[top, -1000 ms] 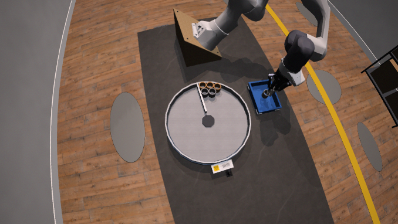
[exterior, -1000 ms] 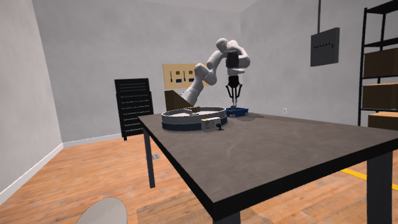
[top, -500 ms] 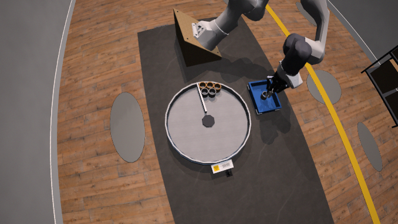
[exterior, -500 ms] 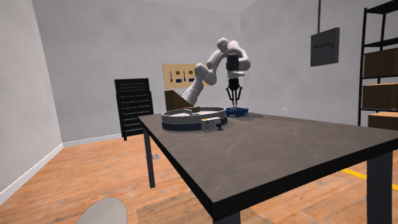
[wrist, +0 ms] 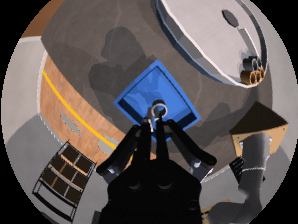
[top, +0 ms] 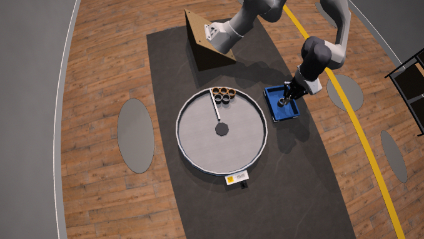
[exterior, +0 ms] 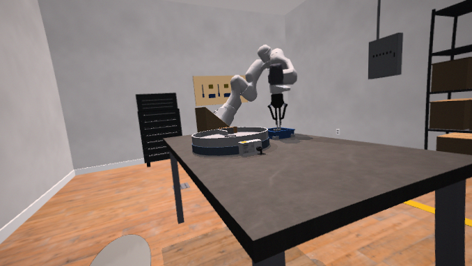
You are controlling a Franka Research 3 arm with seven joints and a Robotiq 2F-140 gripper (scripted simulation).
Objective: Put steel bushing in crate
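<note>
Right now the blue crate is 1 cm behind my hand, 1 cm to the right of it and 5 cm below it. Also, from my hand: round turning table: 6 cm ahead, 37 cm to the right, 2 cm below.
</note>
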